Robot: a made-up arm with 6 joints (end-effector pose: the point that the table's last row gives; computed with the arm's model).
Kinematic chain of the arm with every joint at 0, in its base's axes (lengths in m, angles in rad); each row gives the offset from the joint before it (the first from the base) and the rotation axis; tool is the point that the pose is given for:
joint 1: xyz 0 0 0.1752 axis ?
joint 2: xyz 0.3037 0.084 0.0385 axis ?
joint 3: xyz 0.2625 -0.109 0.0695 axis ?
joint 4: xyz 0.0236 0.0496 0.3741 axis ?
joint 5: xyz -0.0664 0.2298 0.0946 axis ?
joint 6: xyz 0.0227 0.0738 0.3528 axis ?
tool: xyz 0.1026 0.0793 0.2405
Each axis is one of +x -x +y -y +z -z.
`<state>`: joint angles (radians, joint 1 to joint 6).
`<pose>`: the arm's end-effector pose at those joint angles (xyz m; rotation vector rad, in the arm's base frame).
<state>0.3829 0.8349 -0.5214 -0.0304 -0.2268 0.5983</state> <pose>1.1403 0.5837 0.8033 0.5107 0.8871 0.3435</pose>
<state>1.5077 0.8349 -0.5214 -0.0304 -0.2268 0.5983</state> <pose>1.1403 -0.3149 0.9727 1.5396 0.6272 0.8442</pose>
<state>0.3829 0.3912 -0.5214 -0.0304 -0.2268 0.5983</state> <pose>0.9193 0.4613 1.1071 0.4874 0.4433 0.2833</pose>
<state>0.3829 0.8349 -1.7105 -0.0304 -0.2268 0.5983</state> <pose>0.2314 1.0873 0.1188 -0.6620 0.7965 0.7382</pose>
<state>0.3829 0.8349 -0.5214 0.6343 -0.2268 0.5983</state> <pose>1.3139 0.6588 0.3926 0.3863 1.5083 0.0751</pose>
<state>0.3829 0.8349 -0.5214 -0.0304 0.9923 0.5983</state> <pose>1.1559 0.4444 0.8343 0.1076 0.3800 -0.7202</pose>
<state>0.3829 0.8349 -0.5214 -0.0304 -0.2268 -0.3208</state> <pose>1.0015 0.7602 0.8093 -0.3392 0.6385 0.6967</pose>
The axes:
joint 1: +x
joint 2: +y
joint 3: +x
joint 4: +y
joint 5: -z
joint 6: +x

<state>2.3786 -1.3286 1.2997 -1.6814 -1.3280 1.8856</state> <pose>-0.2604 0.2717 -0.0817 -0.3102 2.9125 0.8952</pose>
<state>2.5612 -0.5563 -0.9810 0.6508 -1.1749 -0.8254</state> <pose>0.5249 -1.1322 0.4299 1.0277 -0.6316 0.4620</pose>
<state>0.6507 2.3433 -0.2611 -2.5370 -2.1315 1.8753</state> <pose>0.2642 0.3180 0.4891 1.0710 1.1753 2.3378</pose>
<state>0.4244 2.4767 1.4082 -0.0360 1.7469 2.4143</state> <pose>0.4915 -0.5012 -0.3489 -0.9335 -0.4257 -2.1526</pose>
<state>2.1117 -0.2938 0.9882 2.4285 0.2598 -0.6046</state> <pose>0.7439 -0.7161 0.2034 0.8482 -0.5996 2.1873</pose>
